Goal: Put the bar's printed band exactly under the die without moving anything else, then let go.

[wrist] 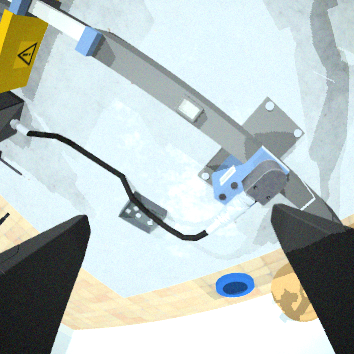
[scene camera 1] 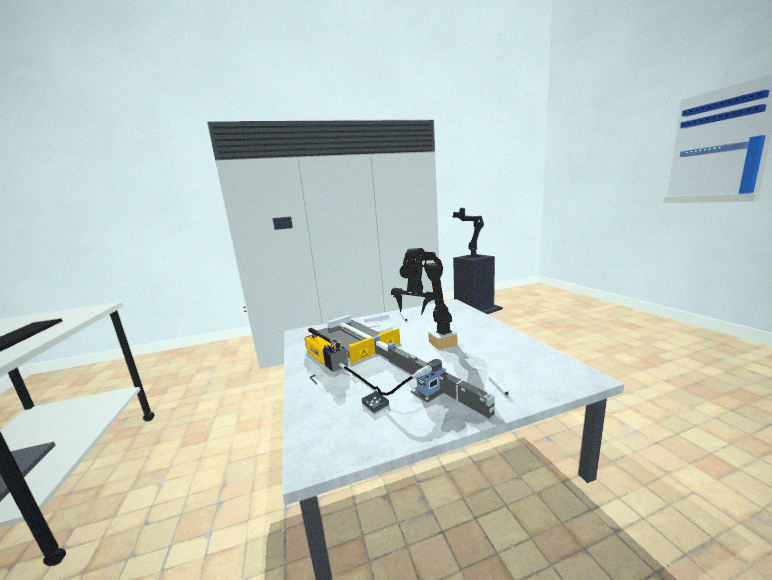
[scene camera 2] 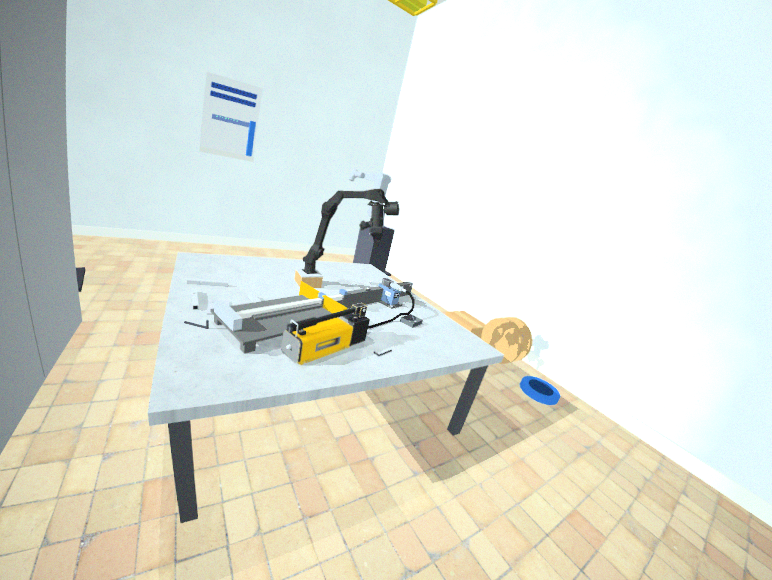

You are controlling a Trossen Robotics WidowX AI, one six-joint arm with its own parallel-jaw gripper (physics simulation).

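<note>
A white bar lies along the machine, passing the yellow warning plates, with a blue block at its near end. I cannot make out a printed band. A blue unit with a dark rounded head stands beside the long grey rail. The die is not clearly visible; it may be hidden at this unit. My gripper is open and empty, high above the table, with its fingers pointing down.
A yellow motor box and yellow warning plates stand by the machine. A black cable runs past a small grey box to the blue unit. A thin rod lies beside the rail.
</note>
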